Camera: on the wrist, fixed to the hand. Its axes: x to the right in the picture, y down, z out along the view.
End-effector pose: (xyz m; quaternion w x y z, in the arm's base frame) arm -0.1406 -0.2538 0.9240 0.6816 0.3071 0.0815 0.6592
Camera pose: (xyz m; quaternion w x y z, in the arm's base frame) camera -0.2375 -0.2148 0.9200 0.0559 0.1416 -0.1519 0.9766
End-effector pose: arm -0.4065 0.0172 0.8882 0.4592 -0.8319 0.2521 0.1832
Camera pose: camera -0.4278 -0.0800 0.8562 0.0932 -0.4841 0.7780 0.3894
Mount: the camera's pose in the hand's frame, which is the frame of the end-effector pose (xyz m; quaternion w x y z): 0.0244 0.0779 -0.0653 0.7130 -0.1004 0.0985 0.6870
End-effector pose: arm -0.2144 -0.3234 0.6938 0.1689 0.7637 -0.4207 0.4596
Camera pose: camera -0.3077 -0.3391 0.7384 0.0772 -0.1933 0.8541 -0.4767
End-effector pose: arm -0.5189 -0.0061 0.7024 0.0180 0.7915 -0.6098 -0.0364
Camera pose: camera -0.5826 -0.0506 0.7723 0.1774 0.1472 -0.9731 0.0032
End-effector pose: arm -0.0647 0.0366 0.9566 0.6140 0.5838 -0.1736 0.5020
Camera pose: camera -0.1422 0.0904 1.0015 0.1686 0.1859 -0.5147 0.8198
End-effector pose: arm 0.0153 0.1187 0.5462 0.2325 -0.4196 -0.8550 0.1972
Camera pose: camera 0.0876 0.1921 0.5636 0.0724 -0.9293 -0.3182 0.1731
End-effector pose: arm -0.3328 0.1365 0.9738 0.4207 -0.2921 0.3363 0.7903
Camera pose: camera -0.3998 0.0645 0.9385 0.3054 0.0973 -0.4025 -0.8575
